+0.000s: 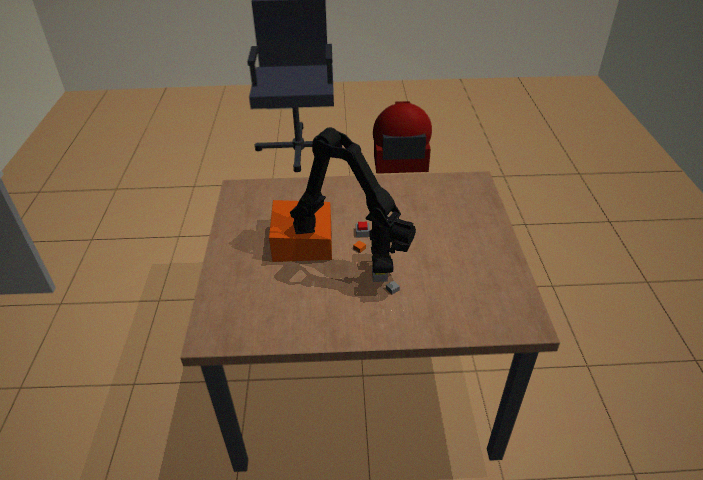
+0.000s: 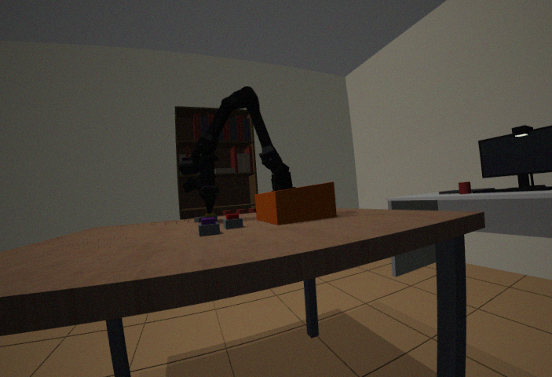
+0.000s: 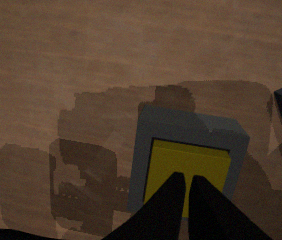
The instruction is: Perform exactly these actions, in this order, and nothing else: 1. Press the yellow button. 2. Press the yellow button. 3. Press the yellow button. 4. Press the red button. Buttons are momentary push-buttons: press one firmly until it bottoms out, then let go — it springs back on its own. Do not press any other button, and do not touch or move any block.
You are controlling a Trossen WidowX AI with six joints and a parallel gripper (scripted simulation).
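My gripper tip is 1 cm above the yellow button. Round my gripper tip: small orange block (3 cm behind, 15 cm to the left, 2 cm below); grey block (2 cm ahead, 7 cm to the right, 2 cm below); red button (23 cm to the left).
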